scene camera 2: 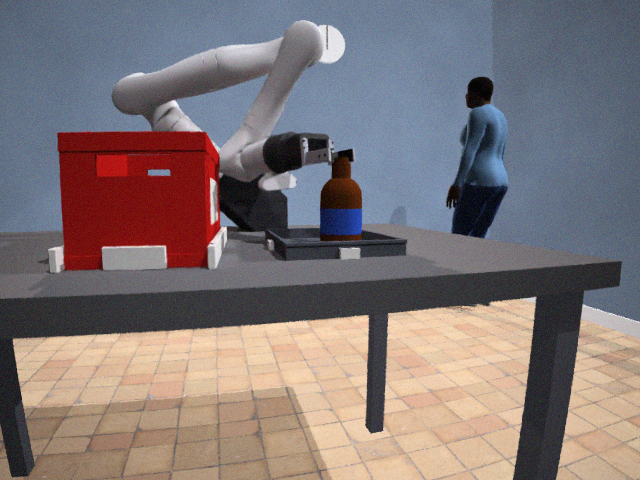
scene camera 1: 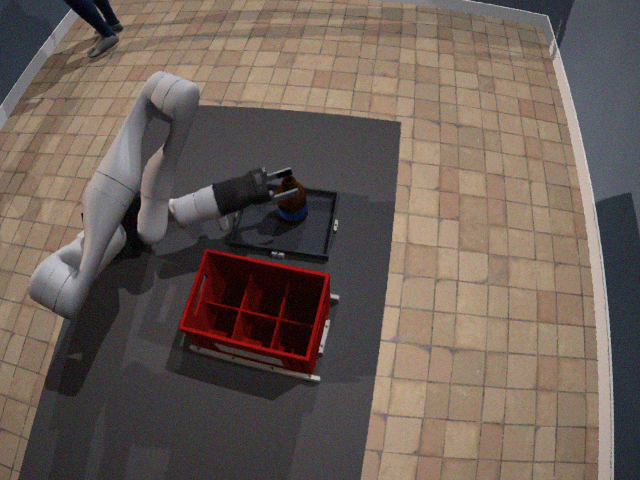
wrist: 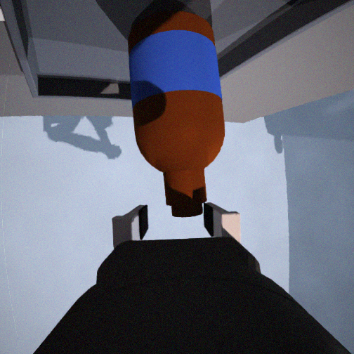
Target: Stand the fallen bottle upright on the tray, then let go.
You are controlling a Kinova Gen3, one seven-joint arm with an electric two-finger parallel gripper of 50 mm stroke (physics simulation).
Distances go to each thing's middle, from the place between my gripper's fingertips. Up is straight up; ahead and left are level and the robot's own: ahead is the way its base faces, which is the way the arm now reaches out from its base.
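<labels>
With the brown bottle (scene camera 1: 293, 210) as my reference, my gripper is 80 mm above it, 20 mm past it and 10 mm to the right of it. Going by their middles, the bottle is the nearest to my gripper of the things named here. I also see the red crate (scene camera 2: 107, 198), which is 300 mm to the right of my gripper, 80 mm behind it and 80 mm below it, while the dark tray (scene camera 2: 291, 243) is 150 mm below my gripper, 30 mm behind it and 10 mm to the right of it. Of these things, going by their middles, the crate is the farthest from my gripper.
</labels>
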